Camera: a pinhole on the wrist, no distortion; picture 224 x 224 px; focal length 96.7 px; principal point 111.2 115.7 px. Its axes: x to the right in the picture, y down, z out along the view. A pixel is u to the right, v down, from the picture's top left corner.
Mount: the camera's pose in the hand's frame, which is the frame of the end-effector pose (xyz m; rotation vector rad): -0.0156 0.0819 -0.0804 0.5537 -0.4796 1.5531
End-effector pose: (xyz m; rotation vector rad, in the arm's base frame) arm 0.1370 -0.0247 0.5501 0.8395 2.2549 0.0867
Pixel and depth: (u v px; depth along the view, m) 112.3 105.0 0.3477
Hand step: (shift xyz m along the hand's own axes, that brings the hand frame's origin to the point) 0.0428 -0.1244 0.1961
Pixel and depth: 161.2 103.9 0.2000
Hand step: 0.0176 0.0434 0.1403
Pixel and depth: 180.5 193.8 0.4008
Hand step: -0.3231 0.0471 0.4217
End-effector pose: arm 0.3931 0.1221 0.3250 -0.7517 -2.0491 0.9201
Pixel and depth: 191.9 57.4 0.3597
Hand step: 0.2136 0.1129 0.3811
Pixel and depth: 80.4 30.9 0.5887
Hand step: 0.5387 -0.3956 0.2558
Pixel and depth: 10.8 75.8 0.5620
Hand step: 0.2639 -0.7088 0.0013
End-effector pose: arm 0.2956 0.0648 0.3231 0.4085 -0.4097 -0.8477
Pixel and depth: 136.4 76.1 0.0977
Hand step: 0.0293 0.0449 0.0113
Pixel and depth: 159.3 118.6 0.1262
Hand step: -0.0138 0.0546 0.0579
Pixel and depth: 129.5 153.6 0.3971
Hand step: -0.1499 -0.1090 0.2844
